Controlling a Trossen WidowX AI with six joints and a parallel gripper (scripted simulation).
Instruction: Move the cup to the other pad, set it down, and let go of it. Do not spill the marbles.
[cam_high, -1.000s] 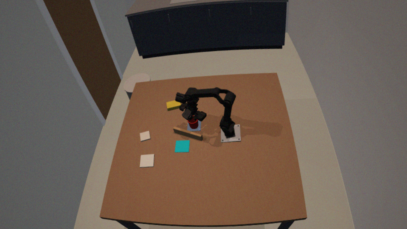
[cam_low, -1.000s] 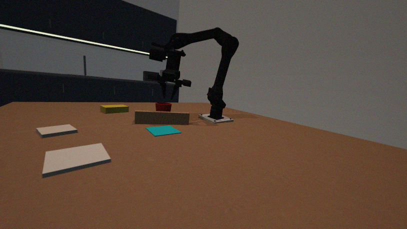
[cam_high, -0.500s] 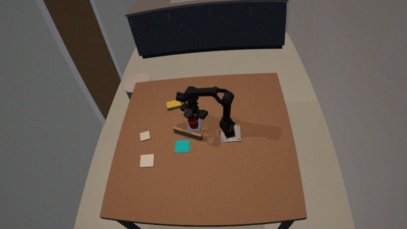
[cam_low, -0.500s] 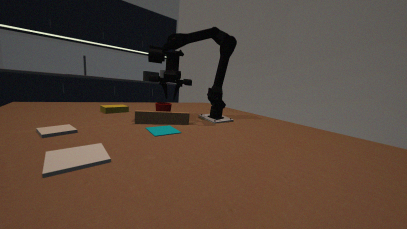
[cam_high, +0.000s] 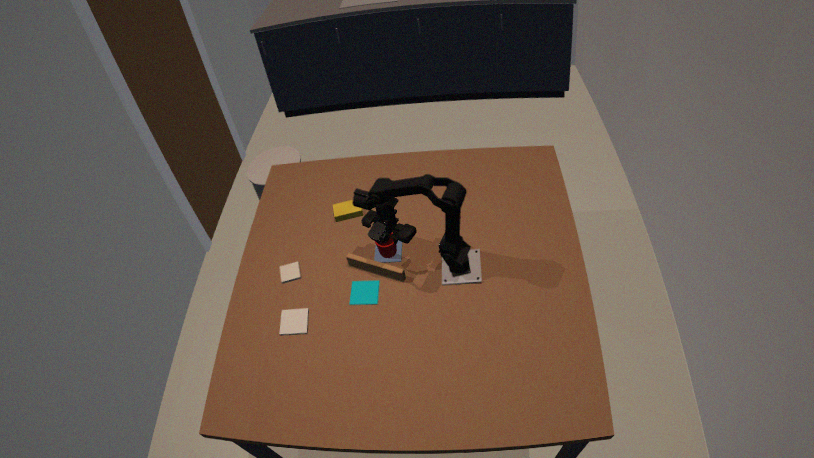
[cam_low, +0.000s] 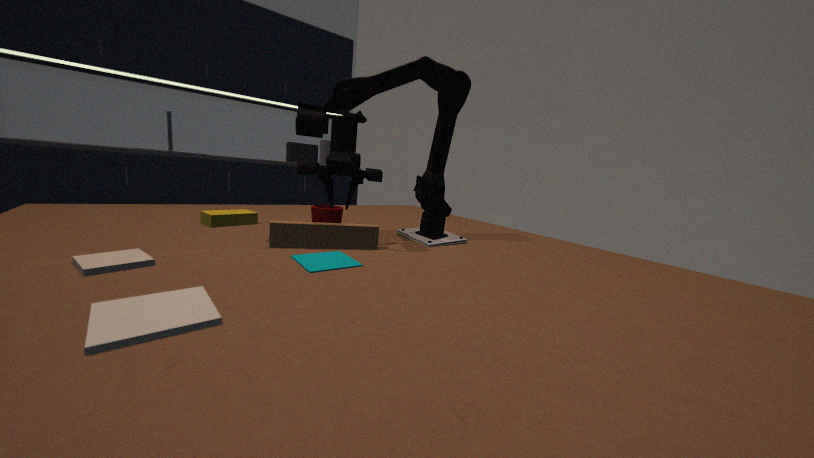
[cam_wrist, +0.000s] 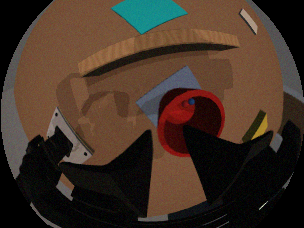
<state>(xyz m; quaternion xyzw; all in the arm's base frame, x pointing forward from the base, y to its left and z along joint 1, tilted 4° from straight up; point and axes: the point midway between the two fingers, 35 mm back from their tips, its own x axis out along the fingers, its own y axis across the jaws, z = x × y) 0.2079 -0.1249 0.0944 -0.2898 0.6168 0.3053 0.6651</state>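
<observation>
My gripper tip is 30 mm above the red cup, 20 mm to the left of it and 20 mm short of it. Round my gripper tip: teal pad (140 mm to the left, 120 mm ahead, 80 mm below); low wooden bar (70 mm ahead, 60 mm to the left, 60 mm below).
</observation>
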